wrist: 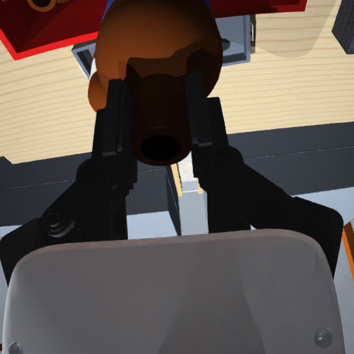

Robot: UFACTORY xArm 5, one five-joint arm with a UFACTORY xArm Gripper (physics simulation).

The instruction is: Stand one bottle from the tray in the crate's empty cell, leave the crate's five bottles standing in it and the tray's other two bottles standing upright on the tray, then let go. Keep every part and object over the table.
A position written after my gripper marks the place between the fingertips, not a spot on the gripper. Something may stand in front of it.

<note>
I see my gripper (158, 95) and a brown bottle (152, 53).
</note>
